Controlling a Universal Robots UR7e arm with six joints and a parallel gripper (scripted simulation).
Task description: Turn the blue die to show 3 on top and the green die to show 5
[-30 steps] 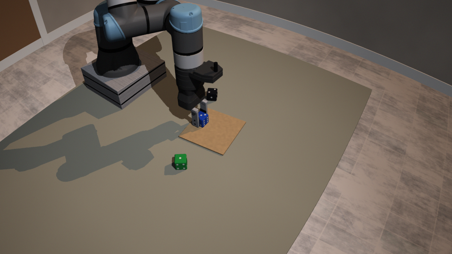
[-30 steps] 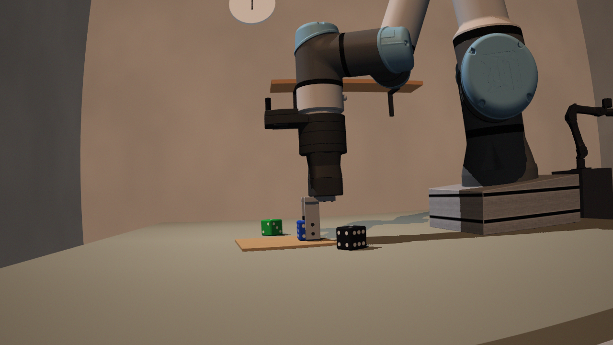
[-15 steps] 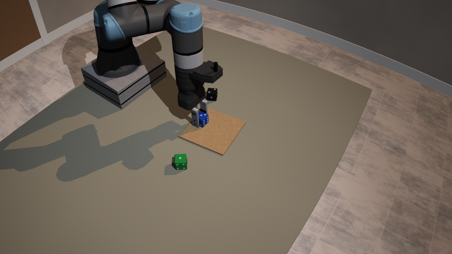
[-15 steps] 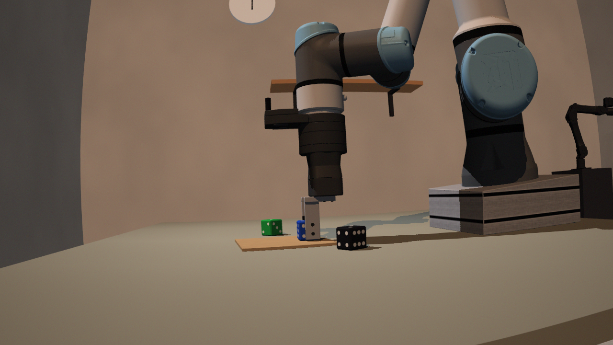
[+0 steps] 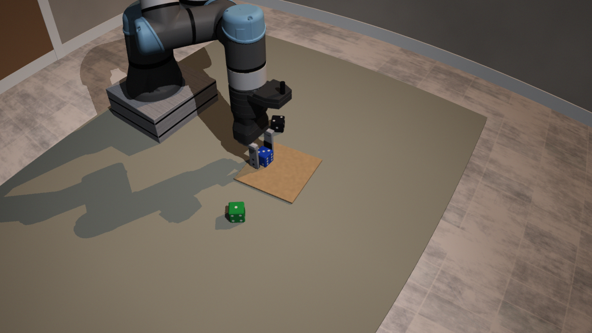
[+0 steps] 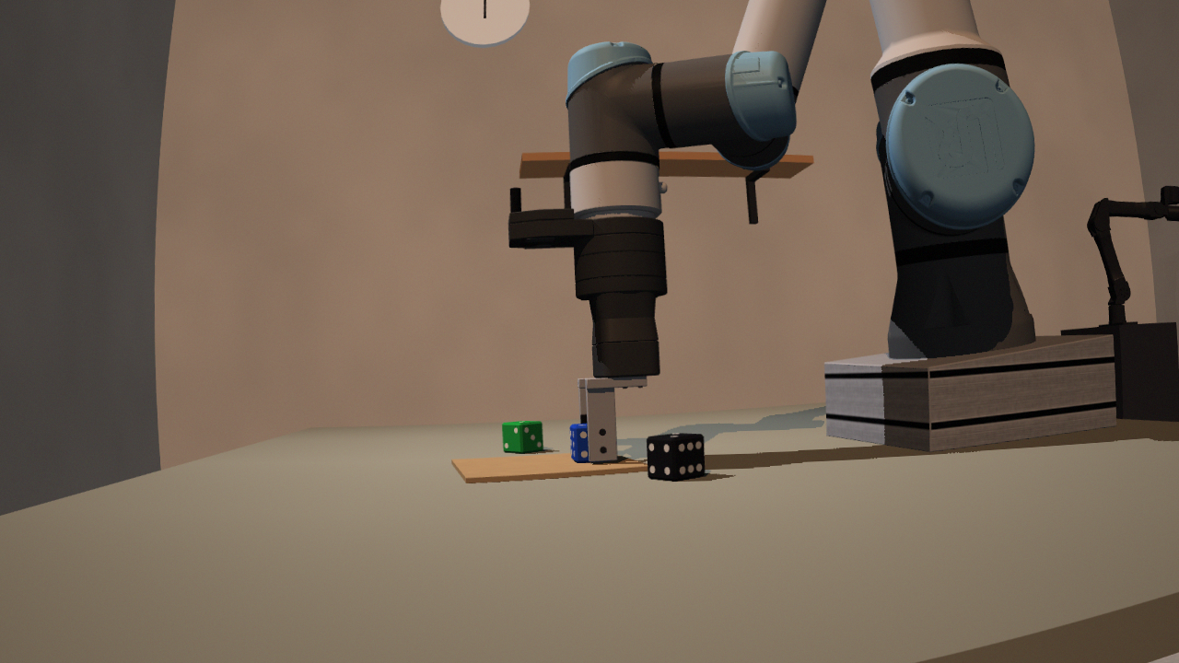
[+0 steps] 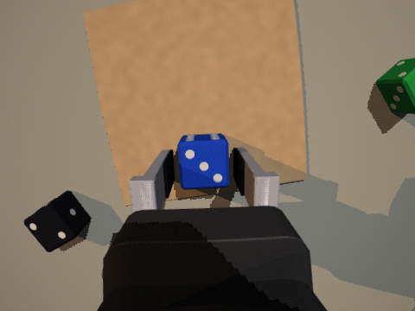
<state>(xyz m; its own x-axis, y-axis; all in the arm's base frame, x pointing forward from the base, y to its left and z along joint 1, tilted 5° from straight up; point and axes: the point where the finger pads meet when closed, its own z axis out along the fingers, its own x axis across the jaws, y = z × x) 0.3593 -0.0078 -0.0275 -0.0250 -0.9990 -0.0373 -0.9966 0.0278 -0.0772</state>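
The blue die is 10 mm ahead of my hand. From my hand the other things lie so: green die: 50 mm ahead, 150 mm to the right, 10 mm below; brown mat: 50 mm ahead, 20 mm below; black die: 40 mm behind, 110 mm to the left, 10 mm below.
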